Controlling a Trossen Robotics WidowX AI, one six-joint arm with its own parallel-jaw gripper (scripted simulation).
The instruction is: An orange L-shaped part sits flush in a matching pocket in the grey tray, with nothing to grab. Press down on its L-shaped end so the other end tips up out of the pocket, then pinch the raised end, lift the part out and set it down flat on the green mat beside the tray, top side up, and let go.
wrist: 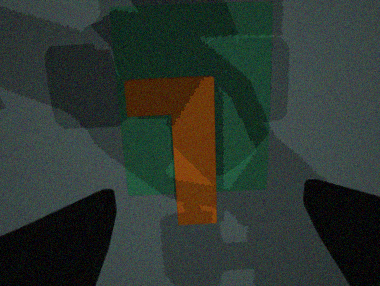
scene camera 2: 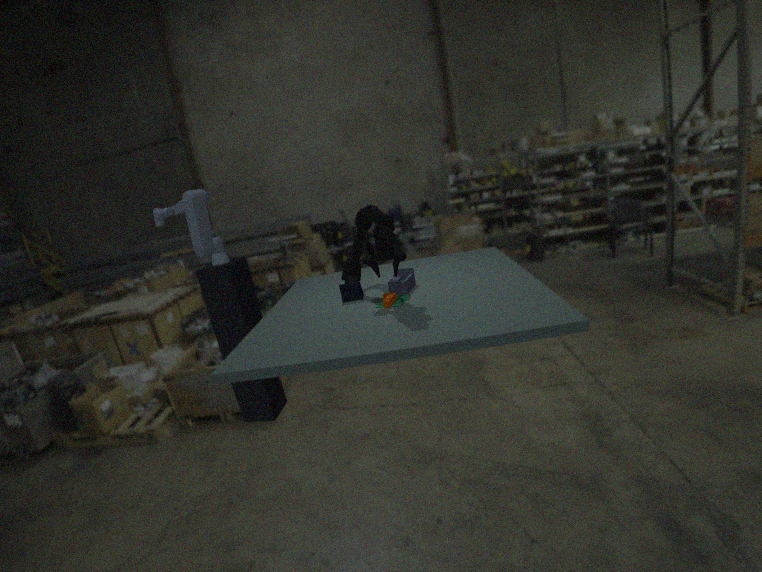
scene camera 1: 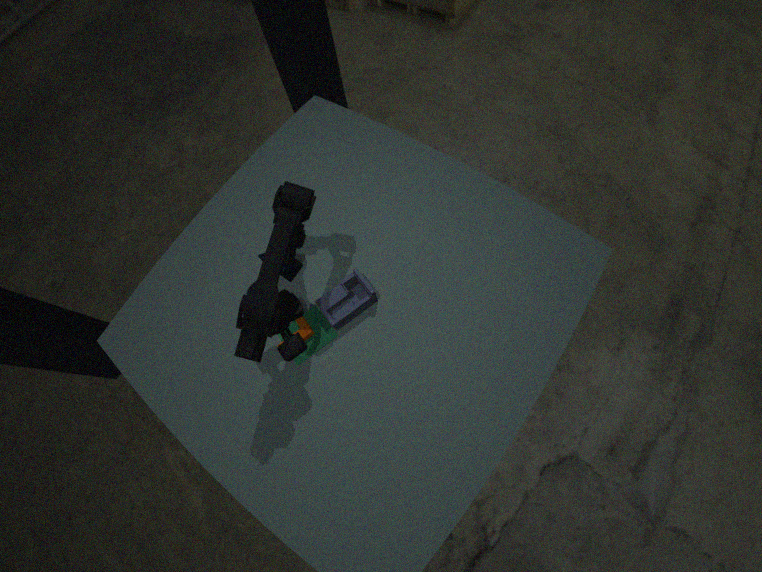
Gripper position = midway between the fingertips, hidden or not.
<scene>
The gripper (scene camera 1: 288, 330) is open, with nothing in its grasp. Further things: an orange L-shaped part (wrist: 190, 100) and a green mat (scene camera 1: 324, 334).
The gripper is seen too in the wrist view (wrist: 210, 196). The green mat also shows in the wrist view (wrist: 236, 50).
</scene>
